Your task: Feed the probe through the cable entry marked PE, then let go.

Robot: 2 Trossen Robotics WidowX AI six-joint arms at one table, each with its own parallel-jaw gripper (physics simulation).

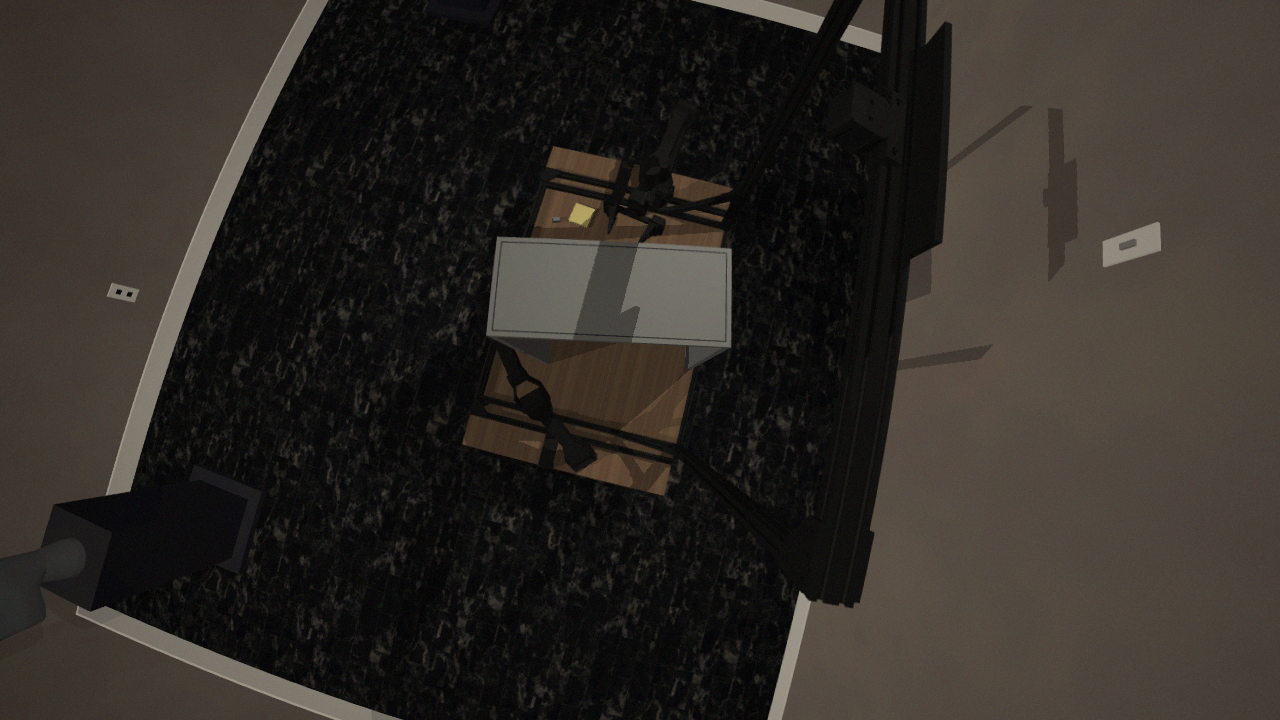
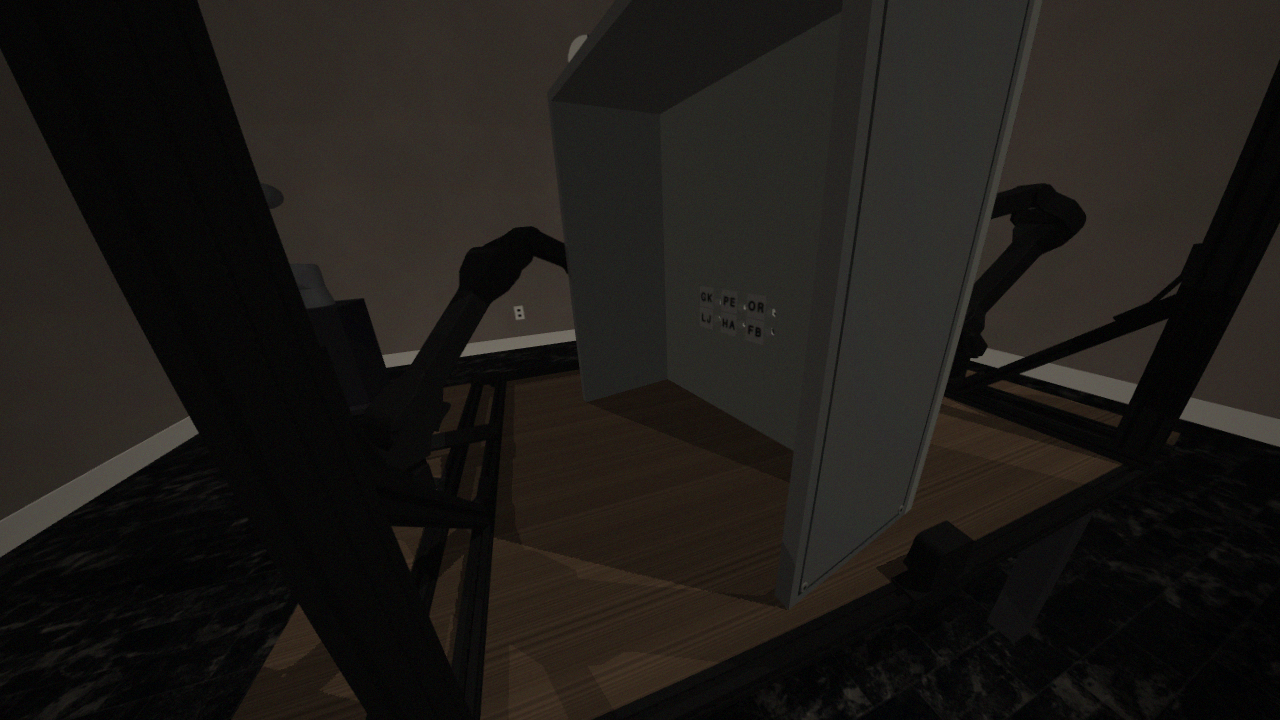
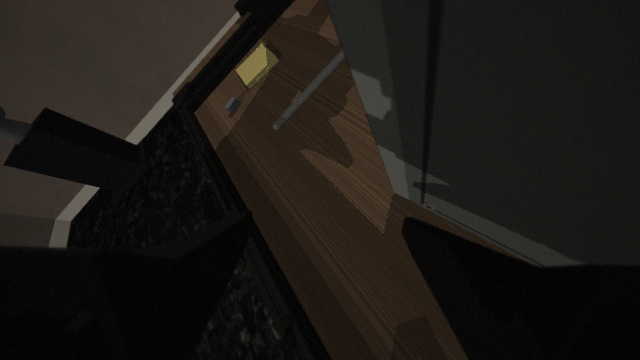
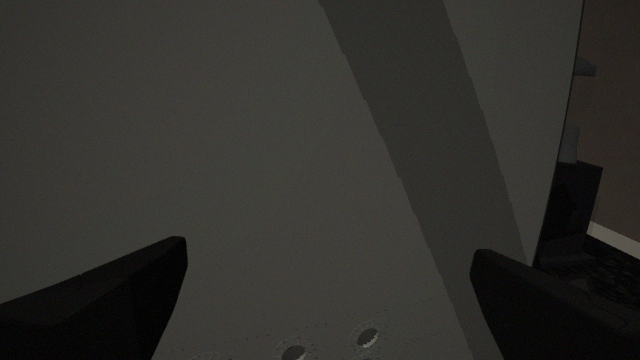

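Seen in the pictures: left gripper, fingertip midpoint: [image 3: 328,221]; right gripper, fingertip midpoint: [image 1: 622,239] [image 4: 333,258]; left arm's base at its link origin: [image 1: 584,455]; right arm's base at its link origin: [image 1: 659,199].
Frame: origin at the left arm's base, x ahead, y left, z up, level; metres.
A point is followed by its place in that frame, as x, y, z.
Note:
The probe [image 3: 308,91] @[0.464, 0.556, -0.007], a thin grey rod, lies flat on the wooden table [image 1: 616,386] @[0.249, 0.093, -0.019] [image 3: 290,171] @[0.353, 0.604, -0.019] close along the foot of the grey cabinet [image 1: 552,286] @[0.296, 0.316, 0.543] [image 2: 609,250] @[0.193, 0.382, 0.286] [image 3: 461,89] @[0.261, 0.466, 0.125]. My left gripper [image 3: 328,221] @[0.252, 0.529, 0.068] is open and empty, low over the table beside the cabinet's corner, well short of the probe. My right gripper [image 1: 652,230] [image 4: 333,258] @[0.550, 0.359, 0.325] is open and empty, facing the cabinet's back panel [image 4: 265,143] @[0.468, 0.292, 0.342] above two round cable entries [image 4: 367,336] @[0.402, 0.351, 0.184] [image 4: 293,353] @[0.442, 0.304, 0.183]. Small labels [image 2: 737,315] @[0.435, 0.304, 0.175], one reading PE [image 2: 729,302] @[0.421, 0.319, 0.195], sit on the inner back wall.
A yellow block [image 1: 582,213] @[0.623, 0.660, -0.009] [image 3: 256,66] @[0.604, 0.654, -0.009] and a small grey piece [image 1: 557,219] @[0.537, 0.708, -0.005] [image 3: 233,104] @[0.531, 0.707, -0.008] lie on the table beyond the probe. A black frame rail [image 3: 211,71] @[0.703, 0.796, -0.012] borders the table. Dark speckled floor [image 1: 387,500] surrounds it.

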